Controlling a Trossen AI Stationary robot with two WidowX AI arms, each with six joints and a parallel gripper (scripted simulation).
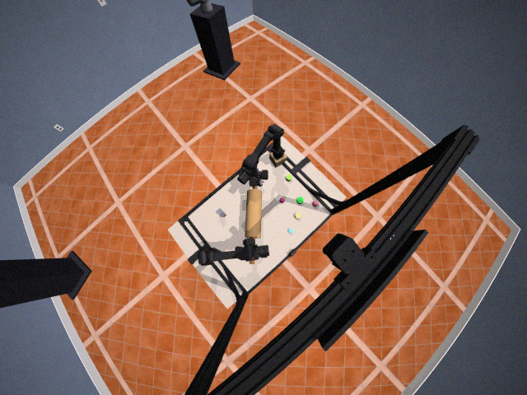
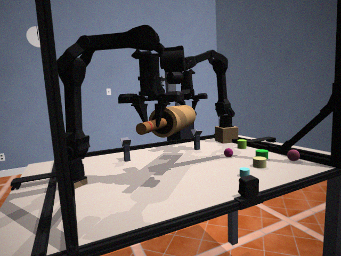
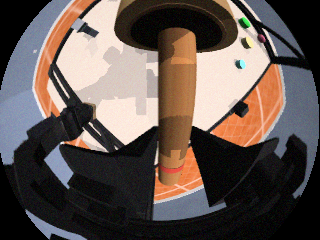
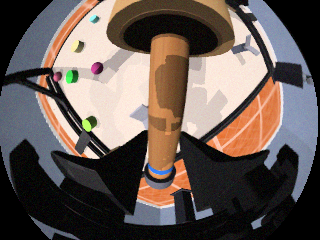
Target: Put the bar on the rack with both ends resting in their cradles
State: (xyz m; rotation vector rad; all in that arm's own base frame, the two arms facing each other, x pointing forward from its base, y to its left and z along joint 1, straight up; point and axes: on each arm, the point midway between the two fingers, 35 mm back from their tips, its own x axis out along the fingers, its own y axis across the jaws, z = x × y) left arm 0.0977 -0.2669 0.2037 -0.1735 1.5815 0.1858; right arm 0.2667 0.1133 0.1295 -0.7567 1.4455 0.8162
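The magenta ball lies 22 cm behind my right hand, 20 cm below it and 1 cm to the right of it. Also, from my right hand: cyan cylinder (39 cm behind, 20 cm below, 15 cm to the left); bar (20 cm to the left, 12 cm behind, 3 cm below); green cylinder (34 cm behind, 20 cm below, 8 cm to the right).
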